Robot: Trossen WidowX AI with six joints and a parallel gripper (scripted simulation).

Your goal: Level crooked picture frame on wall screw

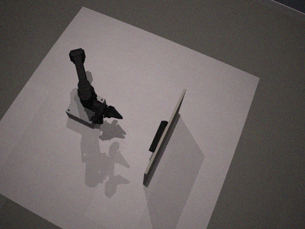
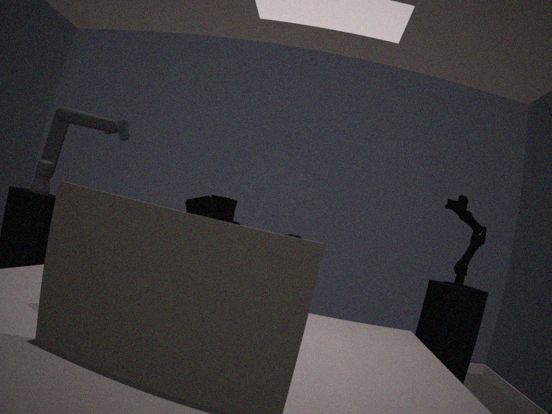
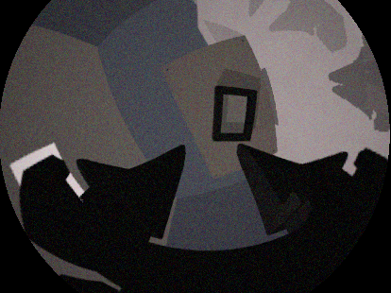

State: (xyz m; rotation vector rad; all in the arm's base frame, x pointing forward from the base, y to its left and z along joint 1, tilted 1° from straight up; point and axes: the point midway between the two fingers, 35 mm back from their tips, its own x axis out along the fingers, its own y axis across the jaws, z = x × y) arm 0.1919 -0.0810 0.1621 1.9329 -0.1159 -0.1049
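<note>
The picture frame is 210 mm ahead of my gripper tip and 90 mm below it. From my gripper tip the other things lie so: beige wall panel 220 mm ahead, 90 mm below.
</note>
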